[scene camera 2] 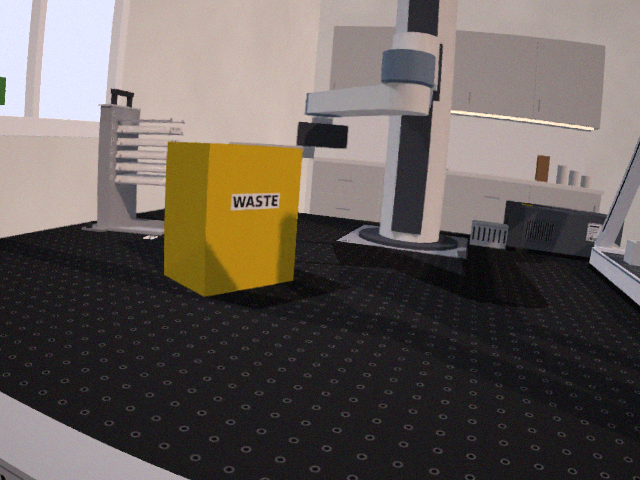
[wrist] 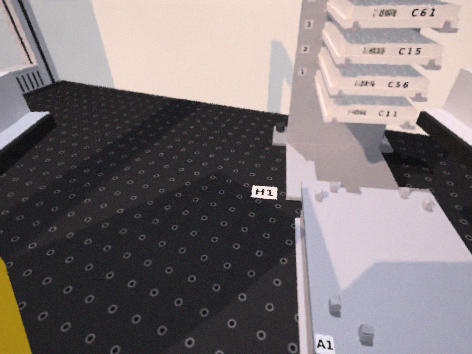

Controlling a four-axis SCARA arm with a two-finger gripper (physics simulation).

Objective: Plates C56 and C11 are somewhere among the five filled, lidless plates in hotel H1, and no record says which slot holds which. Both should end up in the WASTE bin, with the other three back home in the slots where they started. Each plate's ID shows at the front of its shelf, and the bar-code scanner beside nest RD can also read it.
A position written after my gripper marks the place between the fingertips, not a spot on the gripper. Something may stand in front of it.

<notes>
In view: my gripper (scene camera 2: pixel 234 147) and a dark grey device (scene camera 2: pixel 572 227).
My gripper also shows in the wrist view (wrist: pixel 235 98).
</notes>
